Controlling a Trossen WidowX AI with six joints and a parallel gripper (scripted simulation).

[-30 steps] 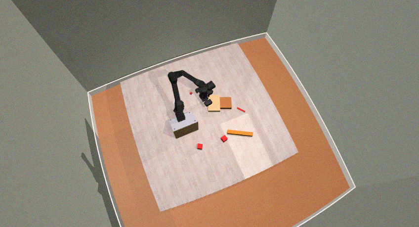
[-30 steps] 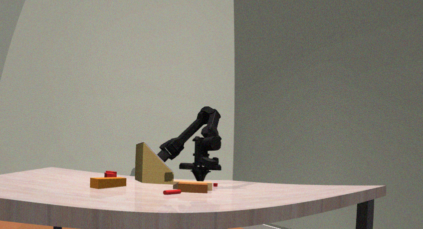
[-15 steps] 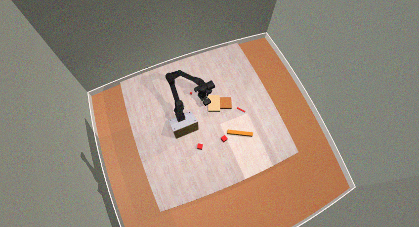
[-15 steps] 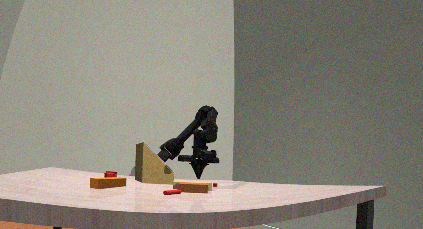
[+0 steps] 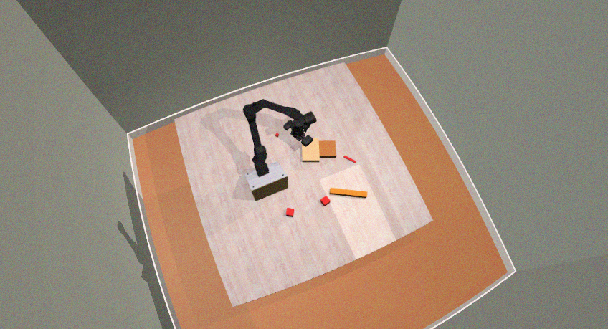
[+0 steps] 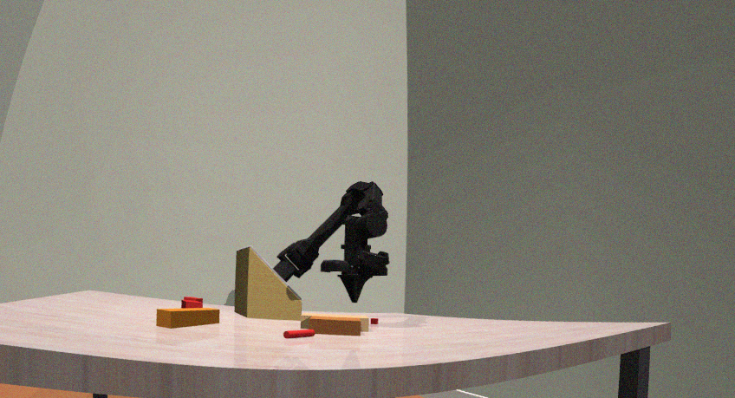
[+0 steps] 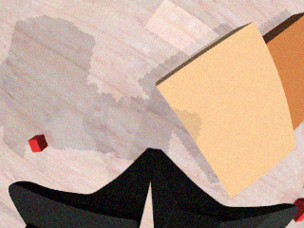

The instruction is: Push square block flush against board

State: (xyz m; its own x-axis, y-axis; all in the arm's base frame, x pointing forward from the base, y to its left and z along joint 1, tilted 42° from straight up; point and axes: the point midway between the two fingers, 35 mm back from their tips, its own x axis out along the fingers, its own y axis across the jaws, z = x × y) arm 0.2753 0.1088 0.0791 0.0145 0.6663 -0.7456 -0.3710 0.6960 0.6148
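Right now the tan board is 5 cm ahead of my gripper tip, 7 cm to the right of it and 5 cm below it. The rest, counted from my gripper tip: red peg: 25 cm ahead, 22 cm to the right, 6 cm below; then orange-brown square block: 15 cm ahead, 11 cm to the right, 5 cm below; then small red cube: 9 cm behind, 11 cm to the left, 6 cm below.
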